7 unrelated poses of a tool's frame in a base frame.
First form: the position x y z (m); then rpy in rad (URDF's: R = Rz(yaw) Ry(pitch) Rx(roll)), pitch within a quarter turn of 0, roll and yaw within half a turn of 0.
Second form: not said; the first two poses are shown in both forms.
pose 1, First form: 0.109 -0.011 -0.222 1.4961 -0.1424 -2.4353
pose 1, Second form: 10.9 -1.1 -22.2 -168.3 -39.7 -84.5
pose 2, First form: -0.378 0.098 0.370 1.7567 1.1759 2.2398
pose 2, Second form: -37.8 9.8 37.0 119.7 61.3 -98.5
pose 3, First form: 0.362 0.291 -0.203 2.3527 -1.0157 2.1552
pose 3, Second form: 36.2 29.1 -20.3 -107.5 15.2 -112.6
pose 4, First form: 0.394 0.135 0.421 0.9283 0.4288 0.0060
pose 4, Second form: 39.4 13.5 42.1 -19.9 14.7 55.7
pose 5, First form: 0.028 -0.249 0.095 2.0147 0.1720 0.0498
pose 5, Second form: 2.8 -24.9 9.5 -10.1 -1.6 115.0
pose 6, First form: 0.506 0.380 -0.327 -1.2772 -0.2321 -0.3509
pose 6, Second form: 50.6 38.0 -32.7 -18.5 15.5 -73.0
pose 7, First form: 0.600 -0.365 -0.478 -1.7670 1.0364 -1.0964
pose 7, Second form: 60.0 -36.5 -47.8 67.4 52.7 -99.4
